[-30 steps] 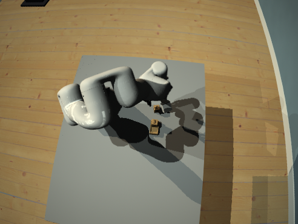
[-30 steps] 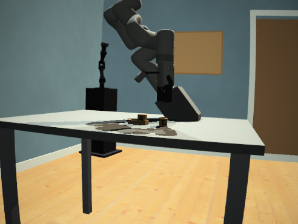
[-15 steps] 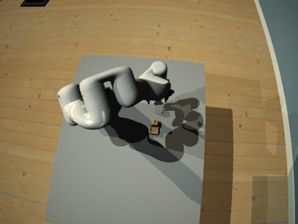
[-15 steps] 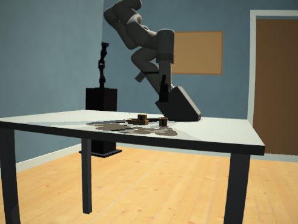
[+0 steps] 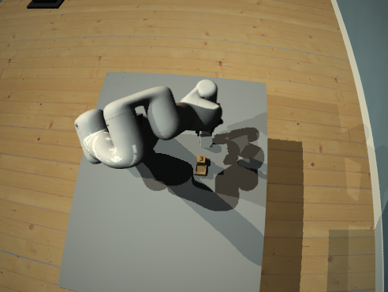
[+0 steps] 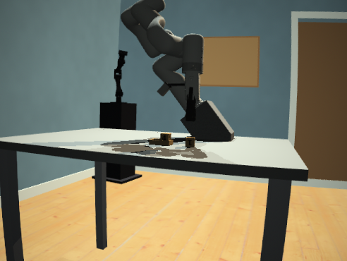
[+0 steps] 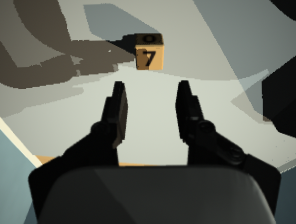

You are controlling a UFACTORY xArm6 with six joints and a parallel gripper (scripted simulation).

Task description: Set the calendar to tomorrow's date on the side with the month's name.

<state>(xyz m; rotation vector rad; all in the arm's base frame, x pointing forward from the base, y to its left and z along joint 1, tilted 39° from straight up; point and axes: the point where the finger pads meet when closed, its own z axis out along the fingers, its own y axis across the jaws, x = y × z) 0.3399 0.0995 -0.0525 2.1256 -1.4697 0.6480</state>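
My gripper is now 90 mm above the wooden number cube. The rest, counted from my hand: wooden calendar tray: 110 mm to the right, 100 mm below, 10 mm ahead.
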